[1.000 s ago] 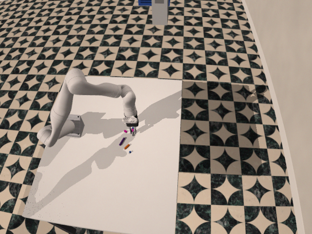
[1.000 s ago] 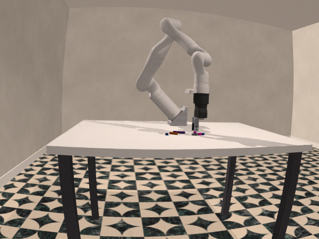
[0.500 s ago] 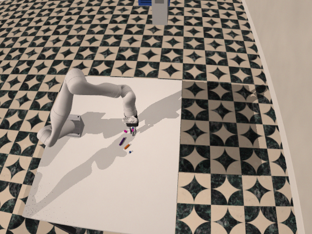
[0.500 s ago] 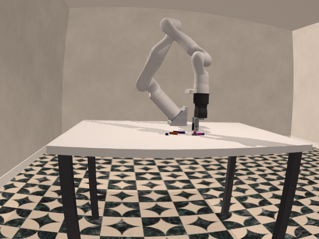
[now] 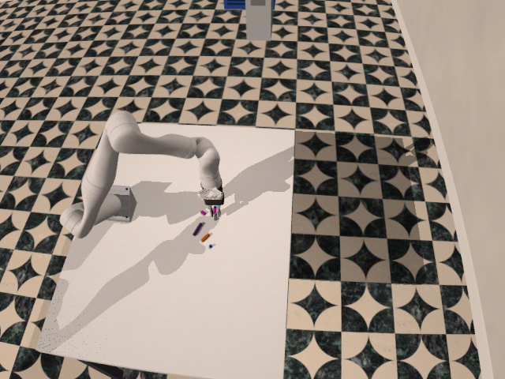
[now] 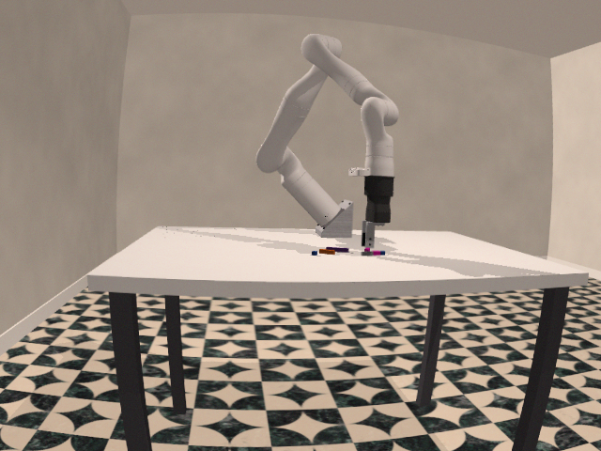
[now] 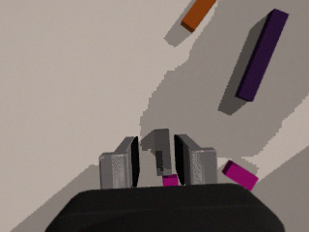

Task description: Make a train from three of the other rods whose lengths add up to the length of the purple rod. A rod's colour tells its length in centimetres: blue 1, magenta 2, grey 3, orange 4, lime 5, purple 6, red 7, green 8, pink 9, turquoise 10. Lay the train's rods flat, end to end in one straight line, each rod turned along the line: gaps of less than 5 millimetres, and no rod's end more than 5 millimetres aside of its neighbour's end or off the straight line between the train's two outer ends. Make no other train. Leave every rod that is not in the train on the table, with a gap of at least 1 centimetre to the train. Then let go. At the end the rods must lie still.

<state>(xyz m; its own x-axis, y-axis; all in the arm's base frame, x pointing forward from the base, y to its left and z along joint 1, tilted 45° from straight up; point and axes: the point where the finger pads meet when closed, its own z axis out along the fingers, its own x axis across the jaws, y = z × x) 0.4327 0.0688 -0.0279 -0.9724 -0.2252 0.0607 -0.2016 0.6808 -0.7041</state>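
The grey rod is 3 cm below my hand. From my hand the other things lie so: purple rod 7 cm to the right, 6 cm behind, 3 cm below; orange rod 10 cm to the right, 3 cm below, 2 cm behind.
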